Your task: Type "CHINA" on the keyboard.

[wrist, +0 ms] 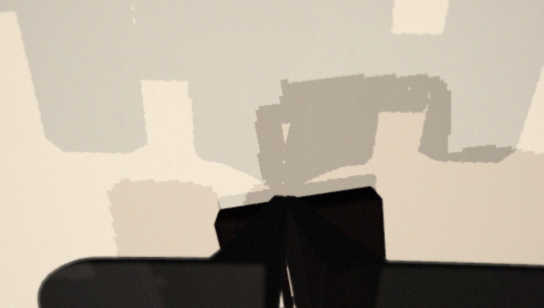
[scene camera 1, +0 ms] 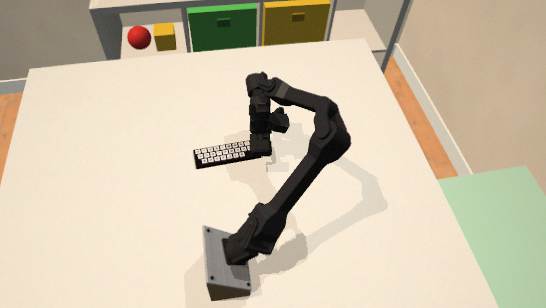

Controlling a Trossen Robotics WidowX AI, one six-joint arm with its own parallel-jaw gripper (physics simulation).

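Places are measured from the arm's base along level axes (x up, y ahead, z left), in centimetres.
Pixels of known places: gripper, fingertip midpoint: [wrist: 283, 206]; arm's base at its link origin: [scene camera 1: 233, 252].
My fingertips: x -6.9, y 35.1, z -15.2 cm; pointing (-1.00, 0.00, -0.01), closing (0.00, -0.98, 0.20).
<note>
Ahead of a thing's pixels: the offset from my fingertips to its middle. "spot": to the spot under its first point. Level surfaces: height alone.
The small black keyboard @(spot: dx +0.3, dy -1.1, dz +11.5 cm) [scene camera 1: 223, 154] with white keys lies on the table left of centre in the scene view. Its right end is hidden behind my gripper, and its key letters are too small to read. In the wrist view a dark end of the keyboard @(spot: dx +0.0, dy -3.3, dz +1.5 cm) [wrist: 372, 225] shows behind the fingers. My gripper [scene camera 1: 261, 152] [wrist: 283, 206] is shut and empty, pointing down over the keyboard's right end. The fingertips cover the keys beneath them. Whether they touch a key cannot be told.
The pale table @(dx -1.1 cm) [scene camera 1: 100, 210] carries the arm's grey base plate [scene camera 1: 215, 255] at the front. Shadows of the arm fall right of the keyboard. Behind the table stands a shelf with a green bin [scene camera 1: 222, 30], a yellow bin [scene camera 1: 296, 30], a red ball [scene camera 1: 139, 37] and a yellow block [scene camera 1: 165, 37].
</note>
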